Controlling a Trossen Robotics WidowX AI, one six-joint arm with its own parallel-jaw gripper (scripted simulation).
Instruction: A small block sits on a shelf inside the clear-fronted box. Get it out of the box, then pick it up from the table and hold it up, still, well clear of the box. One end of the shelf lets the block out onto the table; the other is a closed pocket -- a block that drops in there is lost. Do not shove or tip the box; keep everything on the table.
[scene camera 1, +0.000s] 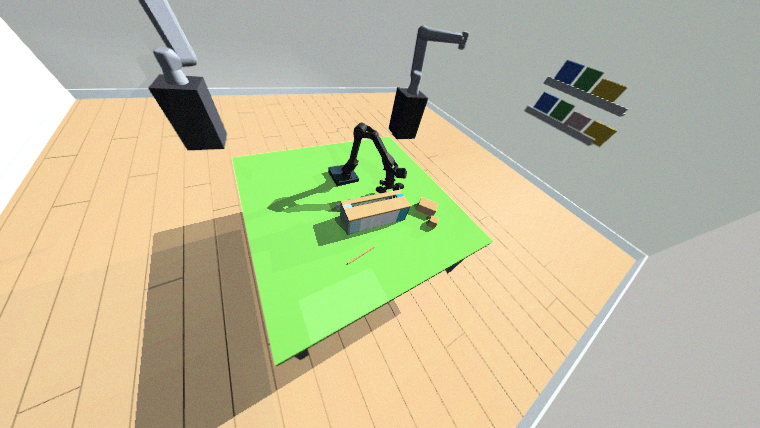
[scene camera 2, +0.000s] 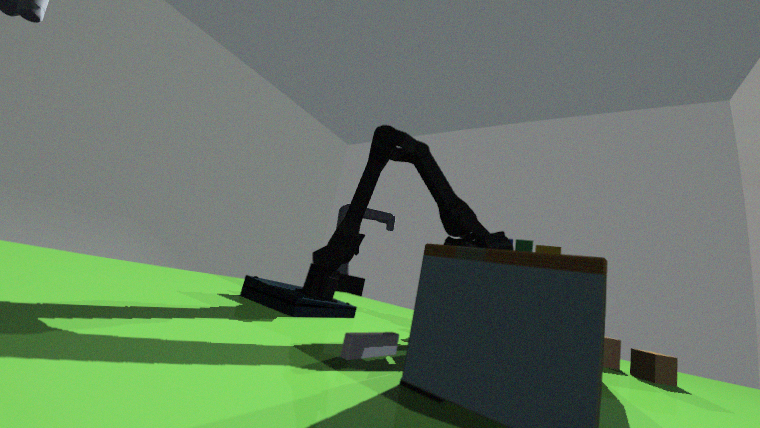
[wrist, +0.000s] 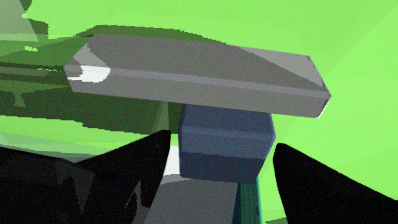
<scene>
In view: my gripper (wrist: 223, 145), a box (scene camera 2: 494, 331) and a blue block (wrist: 217, 144).
The box also shows in scene camera 1 (scene camera 1: 358, 214) and in the wrist view (wrist: 220, 75). Scene camera 2 does not show the blue block, which is hidden by the box.
</scene>
